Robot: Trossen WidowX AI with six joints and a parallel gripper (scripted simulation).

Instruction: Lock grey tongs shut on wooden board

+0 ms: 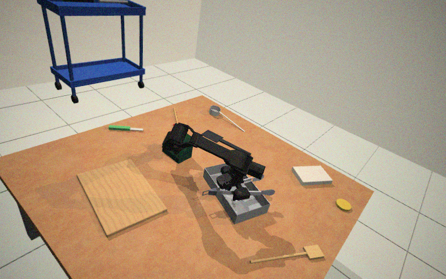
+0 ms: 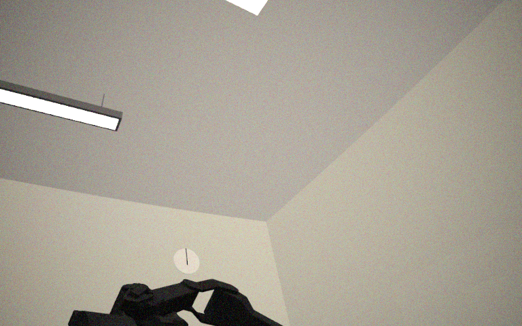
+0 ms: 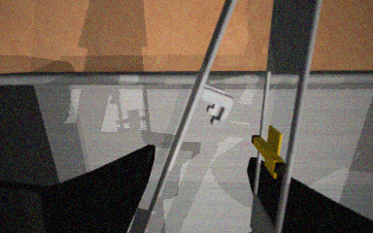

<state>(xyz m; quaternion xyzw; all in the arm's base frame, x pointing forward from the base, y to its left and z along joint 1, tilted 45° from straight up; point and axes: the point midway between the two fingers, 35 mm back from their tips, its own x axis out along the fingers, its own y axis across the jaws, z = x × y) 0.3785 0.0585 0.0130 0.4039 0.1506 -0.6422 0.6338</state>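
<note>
Now: gripper tip 40 mm to the right of the grey roasting tin and 20 mm past it. Round my gripper tip: wooden board: 380 mm to the right, 280 mm behind, 20 mm below; then yellow lock piece: 40 mm above, 30 mm behind, 20 mm to the right; then black spatula: 360 mm behind, 280 mm to the left, 30 mm below.
</note>
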